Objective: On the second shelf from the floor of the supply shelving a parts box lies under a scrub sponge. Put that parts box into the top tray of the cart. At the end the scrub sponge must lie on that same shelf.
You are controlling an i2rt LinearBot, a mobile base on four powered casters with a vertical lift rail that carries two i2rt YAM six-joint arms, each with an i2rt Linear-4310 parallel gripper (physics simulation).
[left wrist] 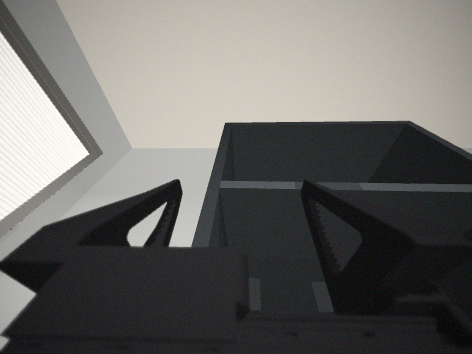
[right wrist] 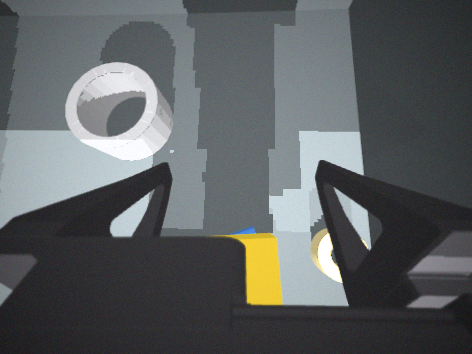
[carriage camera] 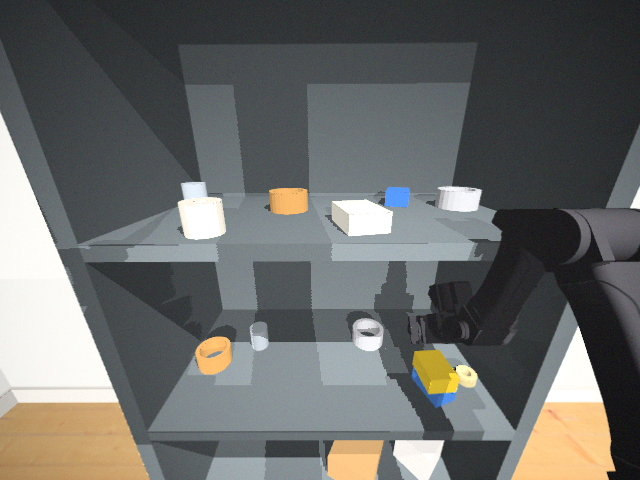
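Note:
The yellow scrub sponge lies on top of the blue parts box, toward the right side of the second shelf. In the right wrist view my own gripper body hides much of both. My right gripper is open and empty, inside the shelf bay, above and behind the stack, apart from it. My left gripper is open and empty, pointed at the upper shelving and ceiling. The cart does not show in these views.
A pale yellow ring lies close right of the stack. A white ring stands farther back. An orange ring and grey cylinder stand at left. The upper shelf overhangs the bay and carries several objects.

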